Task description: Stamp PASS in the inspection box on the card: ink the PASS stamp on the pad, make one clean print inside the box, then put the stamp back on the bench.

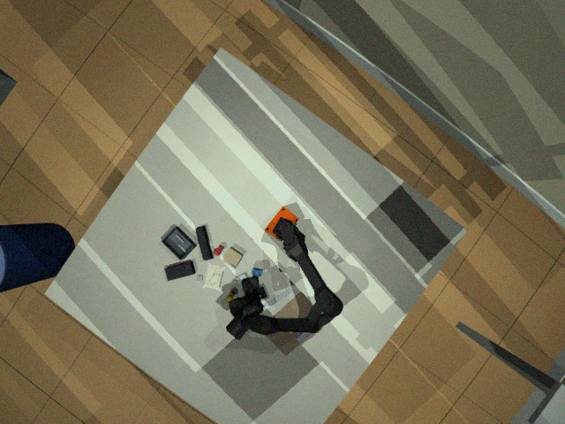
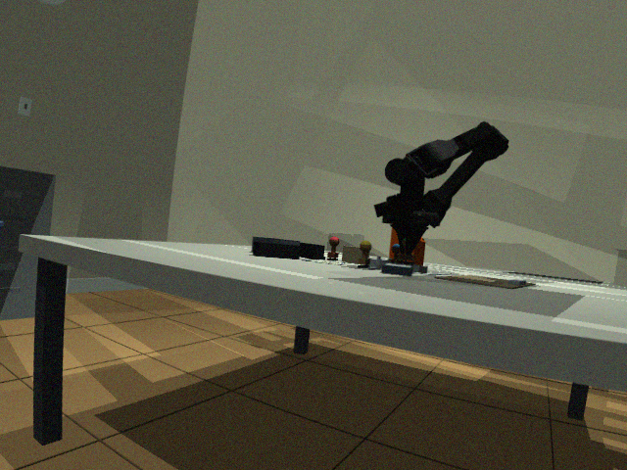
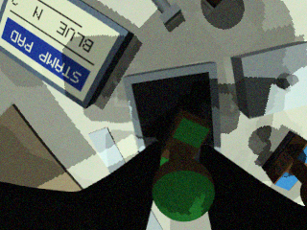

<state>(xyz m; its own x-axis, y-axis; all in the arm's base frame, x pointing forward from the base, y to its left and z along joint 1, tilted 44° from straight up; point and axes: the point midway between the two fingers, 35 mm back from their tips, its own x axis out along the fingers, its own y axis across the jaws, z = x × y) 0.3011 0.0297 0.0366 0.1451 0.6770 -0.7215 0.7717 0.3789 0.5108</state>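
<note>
My gripper tip is now 4 cm above the dark ink pad. From my gripper tip the other things lie so: green-knobbed stamp (right at my gripper tip); then grey block (2 cm behind, 7 cm to the right, 2 cm below); then bolt (7 cm ahead, 6 cm to the right, 4 cm below).
</note>
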